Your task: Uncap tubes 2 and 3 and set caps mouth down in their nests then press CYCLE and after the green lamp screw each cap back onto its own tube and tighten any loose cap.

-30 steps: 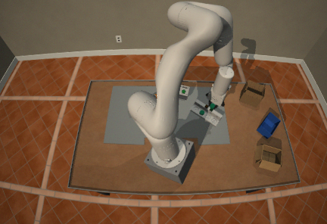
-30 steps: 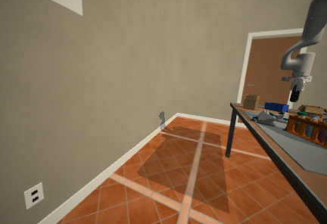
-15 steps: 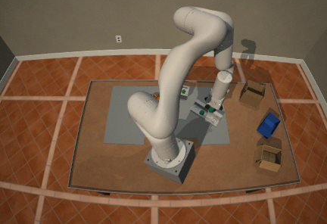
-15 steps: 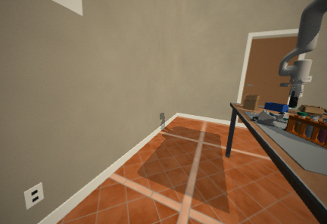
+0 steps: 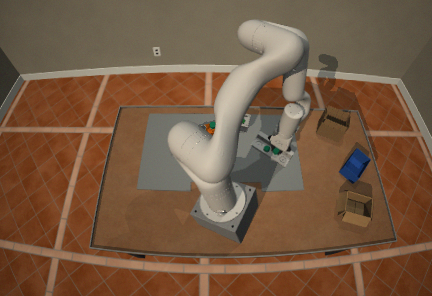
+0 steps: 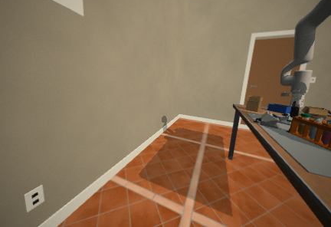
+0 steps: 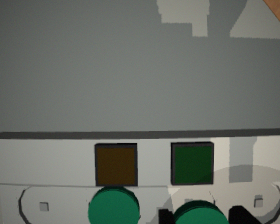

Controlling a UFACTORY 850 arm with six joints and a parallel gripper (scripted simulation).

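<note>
Now: hand 220 mm to the right of the blue cycle key and 180 mm short of it. The rest, counted from my hand: blue bin 460 mm to the right, 70 mm behind, 50 mm below; then key housing 200 mm to the left, 190 mm ahead, 10 mm below; then green ready key 180 mm to the left, 170 mm ahead.
</note>
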